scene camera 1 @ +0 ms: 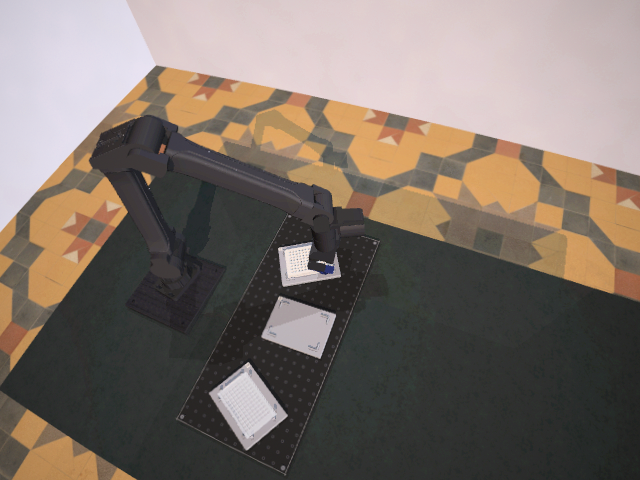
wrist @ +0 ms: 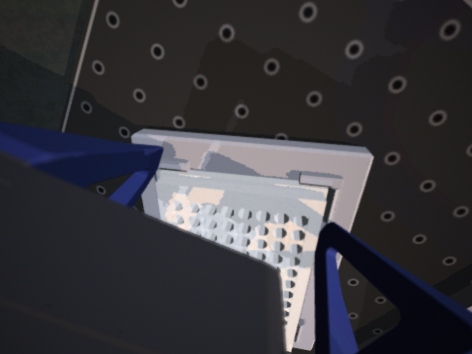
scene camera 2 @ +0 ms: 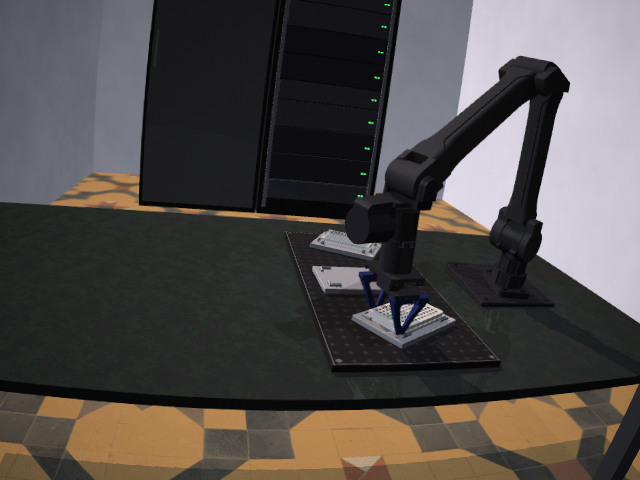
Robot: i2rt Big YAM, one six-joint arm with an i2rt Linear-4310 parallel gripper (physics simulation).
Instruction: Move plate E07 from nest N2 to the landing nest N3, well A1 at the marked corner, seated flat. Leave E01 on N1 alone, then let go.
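Observation:
A white well plate point(scene camera 1: 297, 260) point(scene camera 2: 433, 311) point(wrist: 245, 220) sits on a pale nest point(scene camera 1: 297, 282) point(scene camera 2: 405, 341) point(wrist: 280, 159) at the board's far end in scene camera 1. My gripper point(scene camera 1: 321, 266) point(scene camera 2: 387, 318) point(wrist: 244, 195) is open and low over this plate, its blue fingers at opposite sides; contact cannot be told. The middle nest point(scene camera 1: 299, 328) point(scene camera 2: 343, 279) has corner brackets and bears no plate. Another white plate point(scene camera 1: 248, 403) point(scene camera 2: 338, 240) sits on the third nest point(scene camera 1: 216, 393). Plate and nest labels are not readable. The dark gripper body hides part of the near plate.
The nests stand on a black perforated board point(scene camera 1: 206, 395) point(scene camera 2: 356, 356) point(wrist: 280, 30) on a dark green table top point(scene camera 1: 439, 387) point(scene camera 2: 155, 299). The arm's base point(scene camera 1: 139, 304) point(scene camera 2: 467, 281) is beside the board. A server rack point(scene camera 2: 262, 170) stands behind the table.

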